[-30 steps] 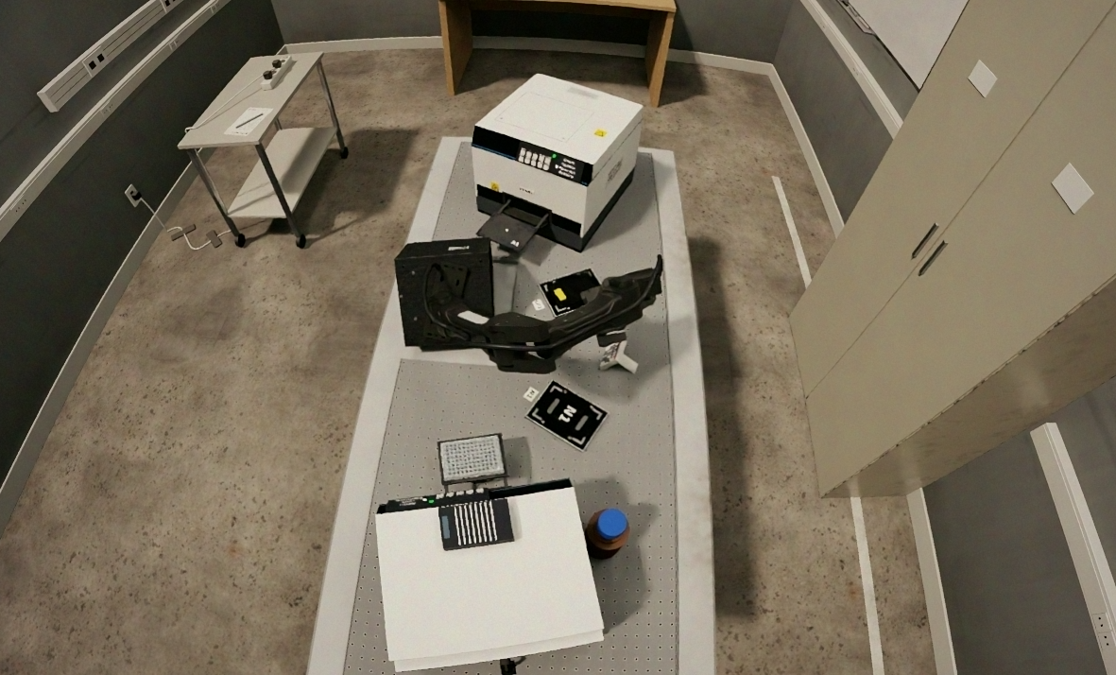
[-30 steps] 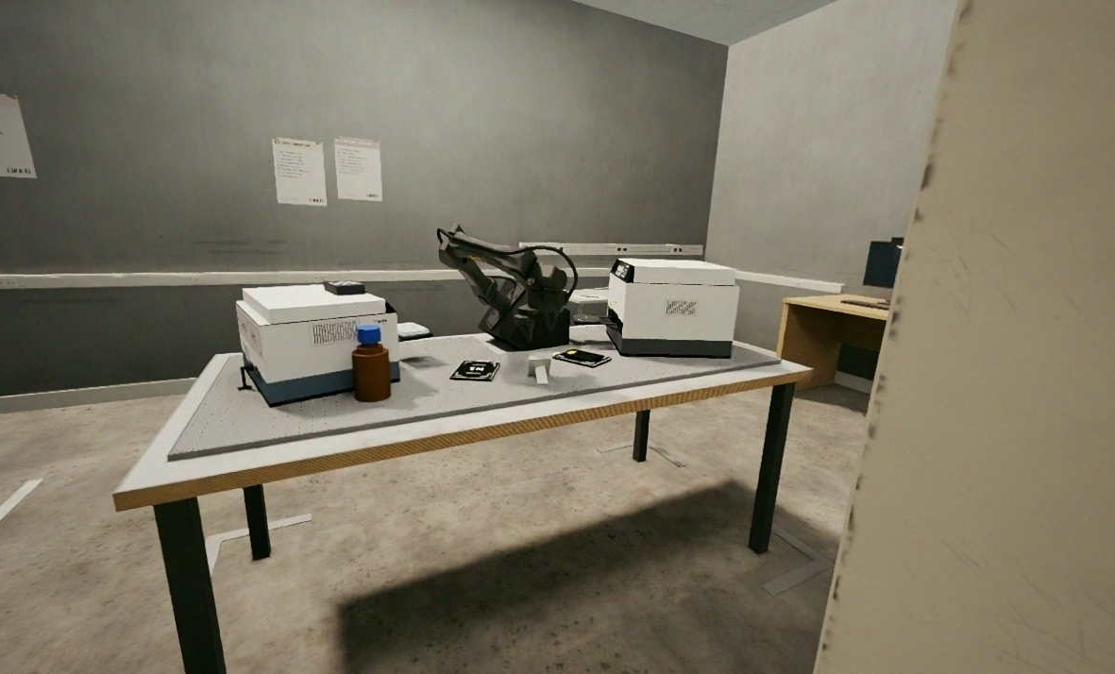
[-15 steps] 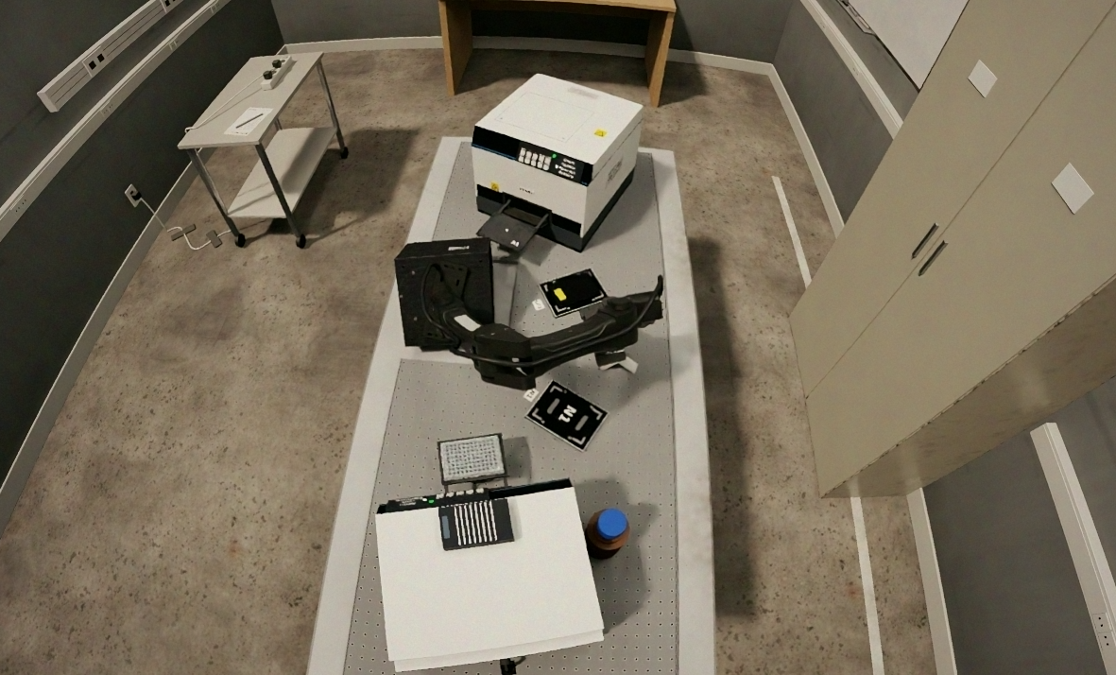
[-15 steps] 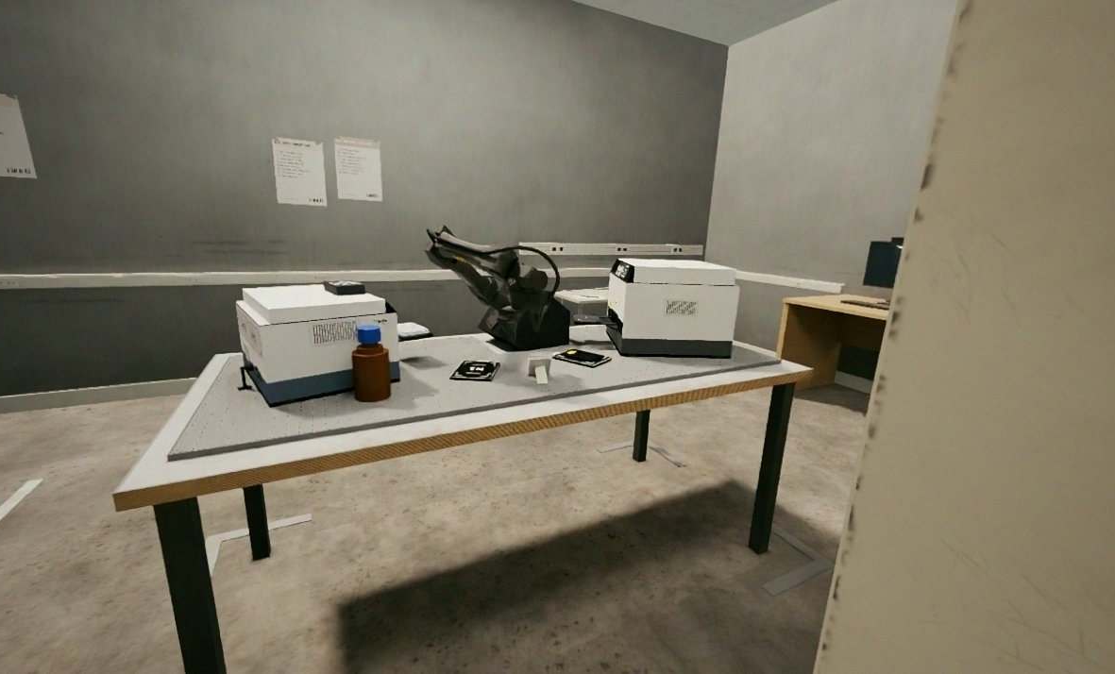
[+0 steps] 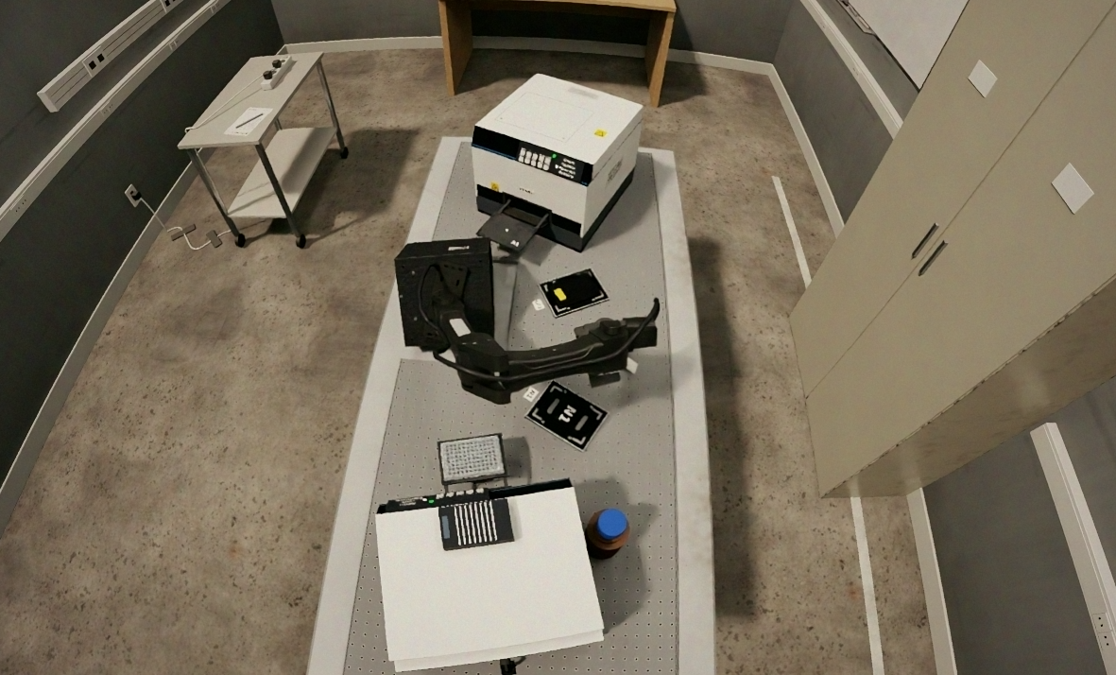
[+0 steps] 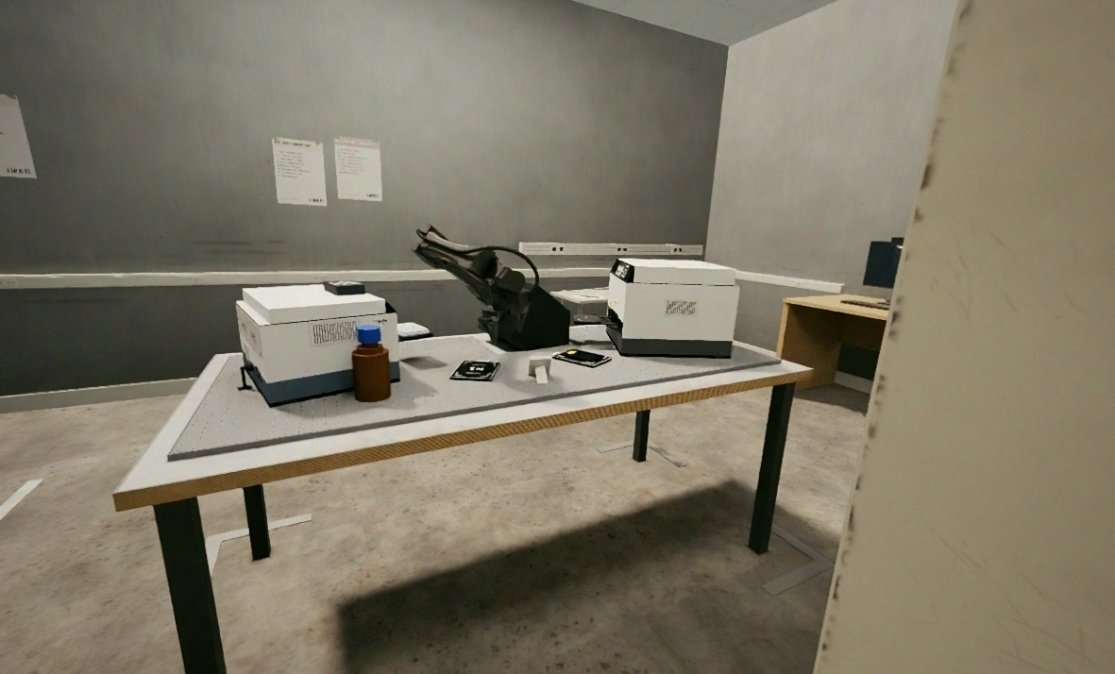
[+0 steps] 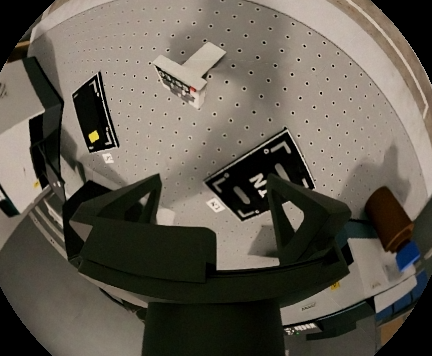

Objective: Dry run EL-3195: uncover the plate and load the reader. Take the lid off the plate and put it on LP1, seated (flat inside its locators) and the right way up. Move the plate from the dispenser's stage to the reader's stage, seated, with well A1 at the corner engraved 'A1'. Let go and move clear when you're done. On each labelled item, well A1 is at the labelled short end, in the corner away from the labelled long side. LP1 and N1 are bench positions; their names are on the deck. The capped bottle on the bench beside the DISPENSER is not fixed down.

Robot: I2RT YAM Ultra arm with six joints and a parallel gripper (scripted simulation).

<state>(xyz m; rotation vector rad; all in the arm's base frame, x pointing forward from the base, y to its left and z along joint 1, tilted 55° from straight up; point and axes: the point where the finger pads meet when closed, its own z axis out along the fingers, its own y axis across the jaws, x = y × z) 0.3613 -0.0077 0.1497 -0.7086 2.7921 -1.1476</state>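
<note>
Right now the well plate is 240 mm behind my hand, 250 mm to the right of it and 20 mm below it. Round my hand: blue-capped bottle 60 mm ahead, 380 mm to the right, 10 mm below; black plate 60 mm behind, 290 mm to the left, 110 mm below.
</note>
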